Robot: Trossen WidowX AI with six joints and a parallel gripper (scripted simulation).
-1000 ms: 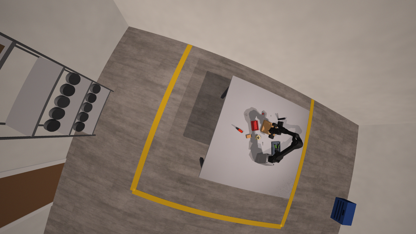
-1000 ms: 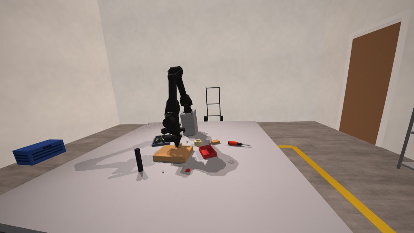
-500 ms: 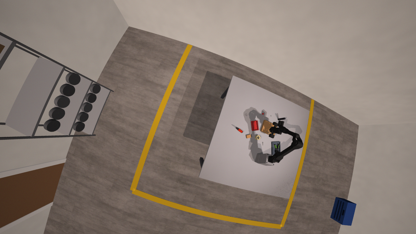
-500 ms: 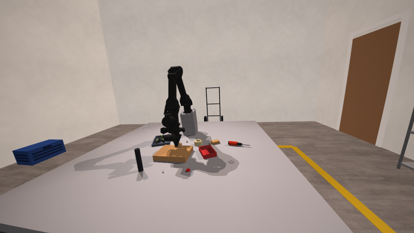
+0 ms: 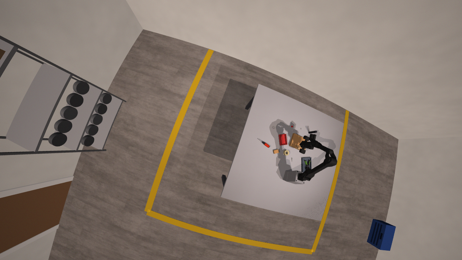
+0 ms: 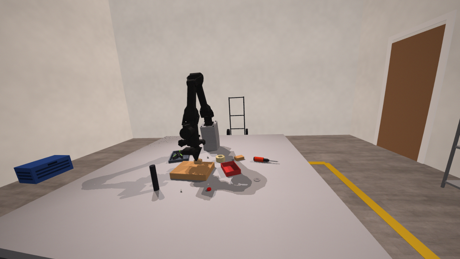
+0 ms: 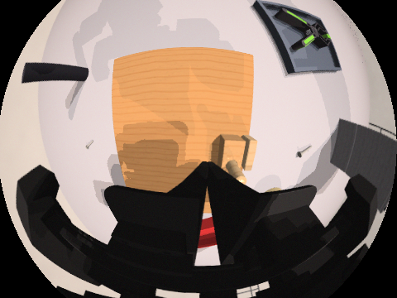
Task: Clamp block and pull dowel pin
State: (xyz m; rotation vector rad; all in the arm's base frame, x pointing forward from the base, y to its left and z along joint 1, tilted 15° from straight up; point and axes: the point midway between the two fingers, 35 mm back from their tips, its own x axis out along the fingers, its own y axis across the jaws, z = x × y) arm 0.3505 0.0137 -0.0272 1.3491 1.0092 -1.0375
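The dowel pin lies 2 cm behind my hand and 4 cm below it. The rest, counted from my hand: bench stop: 4 cm behind, 1 cm to the right, 5 cm below; wooden board: 3 cm ahead, 1 cm to the right, 8 cm below; small wooden block: 2 cm behind, 5 cm below.
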